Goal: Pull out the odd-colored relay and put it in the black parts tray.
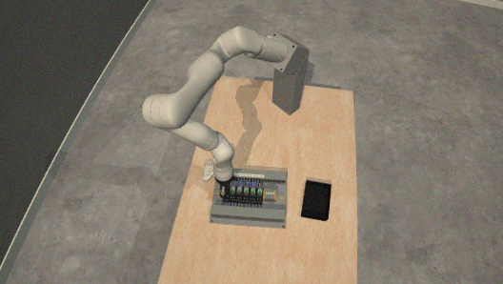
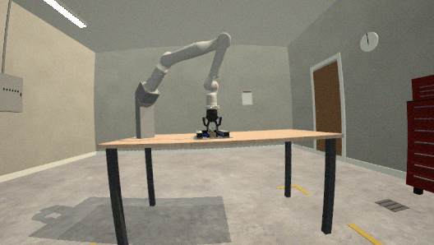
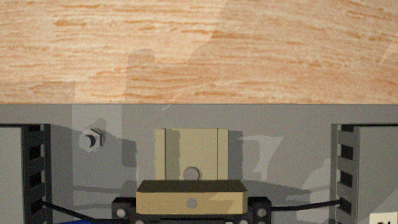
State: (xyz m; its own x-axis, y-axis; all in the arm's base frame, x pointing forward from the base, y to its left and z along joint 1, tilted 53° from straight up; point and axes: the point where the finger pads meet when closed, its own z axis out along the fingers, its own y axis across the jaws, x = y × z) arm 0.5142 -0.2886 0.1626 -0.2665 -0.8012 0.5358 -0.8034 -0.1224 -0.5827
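Now: hand 1 cm above the relay. The rest, counted from my hand: grey relay panel: 3 cm ahead, 9 cm to the left, 3 cm below; black parts tray: 13 cm ahead, 36 cm to the left, 4 cm below.
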